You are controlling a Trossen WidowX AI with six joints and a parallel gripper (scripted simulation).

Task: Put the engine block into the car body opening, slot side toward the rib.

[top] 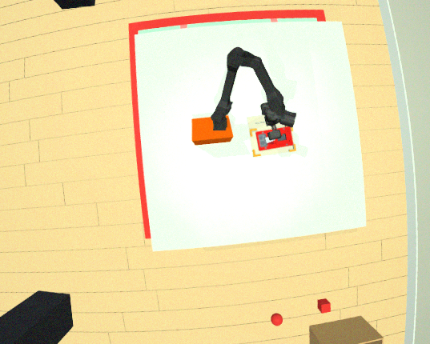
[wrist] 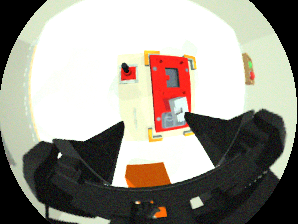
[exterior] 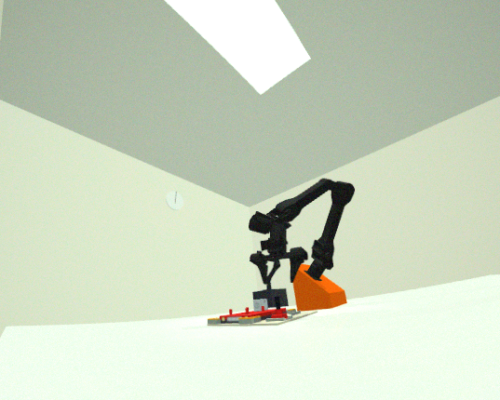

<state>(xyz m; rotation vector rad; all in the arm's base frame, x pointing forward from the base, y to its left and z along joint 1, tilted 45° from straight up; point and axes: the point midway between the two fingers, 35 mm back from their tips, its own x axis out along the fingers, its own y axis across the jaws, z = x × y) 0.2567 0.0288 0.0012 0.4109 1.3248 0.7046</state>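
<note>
The engine block lies 70 mm to the right of my gripper tip, 50 mm below it and 10 mm ahead of it.
</note>
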